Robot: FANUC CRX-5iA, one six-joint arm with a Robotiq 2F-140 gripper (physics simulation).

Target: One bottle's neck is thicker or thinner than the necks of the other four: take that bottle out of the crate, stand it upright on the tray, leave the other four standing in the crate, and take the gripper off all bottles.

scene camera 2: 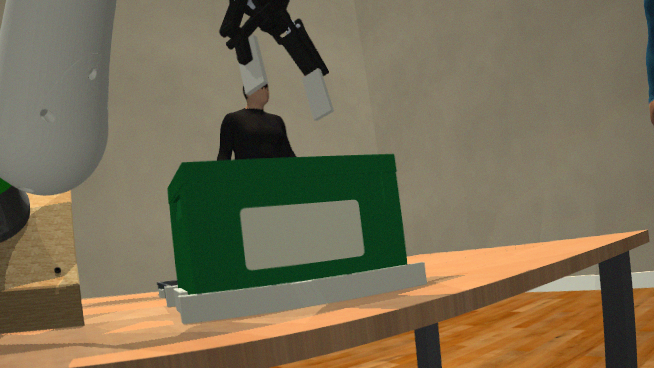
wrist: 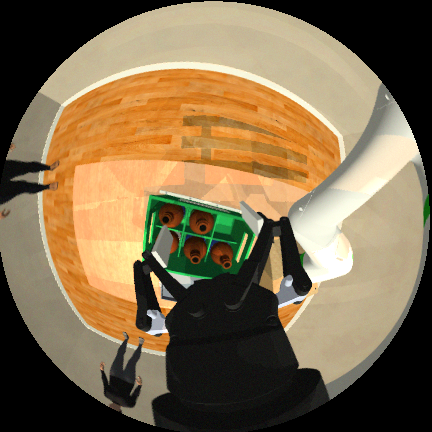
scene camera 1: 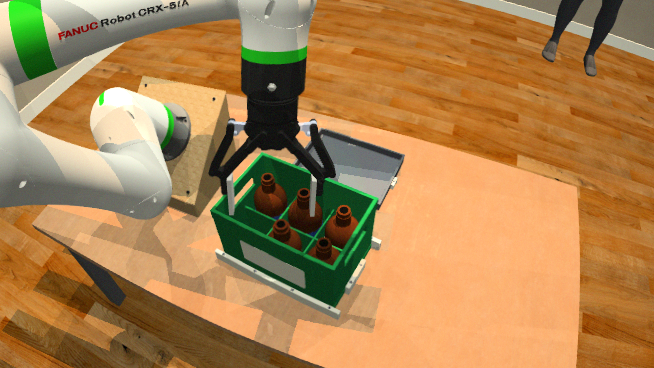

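Where they show: gripper, fingertip midpoint: (scene camera 2: 293, 103) (wrist: 204, 220) (scene camera 1: 271, 210); arm's base, origin of the base link: (scene camera 1: 167, 132).
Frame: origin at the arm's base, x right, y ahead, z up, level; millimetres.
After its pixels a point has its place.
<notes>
The green crate (scene camera 1: 320, 286) @[x 146, y 530, z -59 mm] (scene camera 2: 210, 225) @[x 149, y 311, z -47 mm] (wrist: 200, 272) @[x -30, y 391, z 9 mm] holds five upright brown bottles. In scene camera 1 they are a back left bottle (scene camera 1: 270, 200) @[x 32, y 344, z -31 mm], a back middle bottle (scene camera 1: 301, 216) @[x 36, y 423, z -31 mm], a back right bottle (scene camera 1: 341, 231) @[x 32, y 513, z -27 mm], a front middle bottle (scene camera 1: 285, 237) @[x 109, y 433, z -9 mm] and a front right bottle (scene camera 1: 323, 254) @[x 110, y 516, z -3 mm]. The front left compartment is empty. I cannot tell which neck differs. My gripper (scene camera 1: 271, 214) @[x 133, y 429, z 97 mm] (scene camera 2: 287, 104) @[x 133, y 429, z 97 mm] (wrist: 204, 220) @[x 133, y 429, z 97 mm] is wide open and empty above the crate; one finger partly hides the back middle bottle in scene camera 1. The grey tray (scene camera 1: 350, 141) @[x -323, y 357, z -137 mm] (wrist: 171, 292) lies behind the crate and bears no bottle.
Low pale strips (scene camera 1: 277, 283) @[x 156, y 432, z -120 mm] (scene camera 2: 300, 295) @[x 159, y 402, z -135 mm] edge the crate on the table (scene camera 1: 475, 250) @[x -150, y 784, z -150 mm] (scene camera 2: 500, 260) @[x 74, y 794, z -150 mm]. A wooden base block (scene camera 1: 200, 150) @[x 0, y 116, z -14 mm] (scene camera 2: 40, 305) @[x 101, y 101, z -122 mm] with the arm's mount stands left of the crate. The arm's large grey link (scene camera 1: 90, 175) @[x 318, y 223, z 248 mm] (scene camera 2: 55, 100) @[x 272, y 159, z 60 mm] hangs at the left in both scene views.
</notes>
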